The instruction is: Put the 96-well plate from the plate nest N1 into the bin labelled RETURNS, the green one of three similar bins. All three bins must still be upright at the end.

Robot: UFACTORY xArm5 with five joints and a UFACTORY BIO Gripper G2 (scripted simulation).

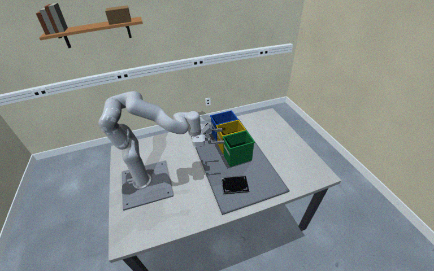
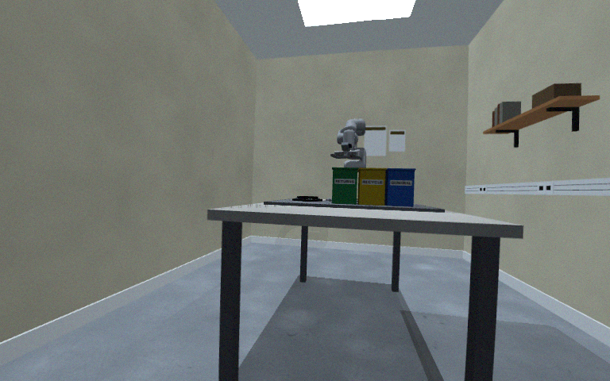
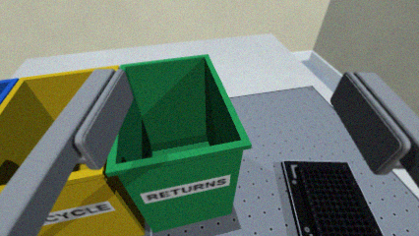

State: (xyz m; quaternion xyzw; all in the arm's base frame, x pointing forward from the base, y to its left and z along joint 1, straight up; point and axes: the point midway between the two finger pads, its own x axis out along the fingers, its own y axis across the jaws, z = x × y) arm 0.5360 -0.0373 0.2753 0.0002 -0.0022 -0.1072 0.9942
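Right now my hand is 250 mm above the black 96-well plate, 190 mm to the left of it and 30 mm short of it. The rest, counted from my hand: plate nest N1 (270 mm below, 190 mm to the right, 30 mm ahead); green RETURNS bin (180 mm below, 140 mm ahead, 30 mm to the left); yellow RECYCLE bin (180 mm below, 160 mm to the left, 130 mm ahead).
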